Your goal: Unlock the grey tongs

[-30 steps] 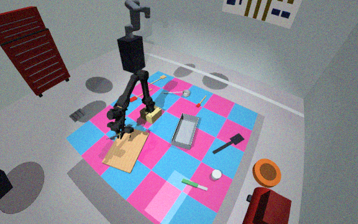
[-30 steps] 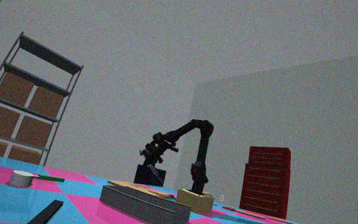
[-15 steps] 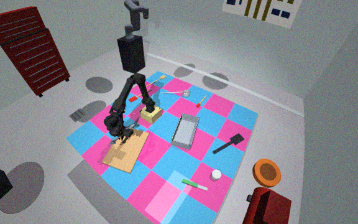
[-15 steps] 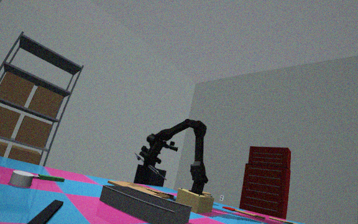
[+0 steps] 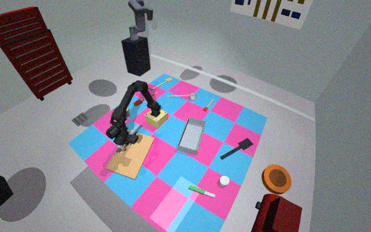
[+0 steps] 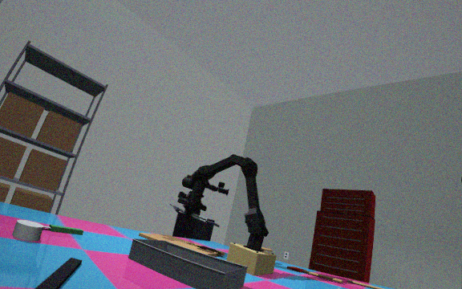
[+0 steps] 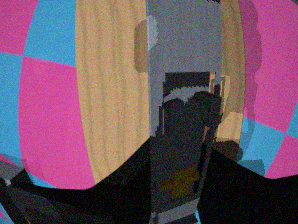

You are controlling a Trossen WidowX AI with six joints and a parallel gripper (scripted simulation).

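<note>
Right now my gripper tip is 120 mm above the wooden board and 10 mm to the right of it. The rest, counted from my gripper tip: roasting tin 370 mm to the left, 330 mm ahead, 100 mm below; then tan cylinder 320 mm behind, 280 mm to the left, 90 mm below; then yellow lock piece 40 mm above.
</note>
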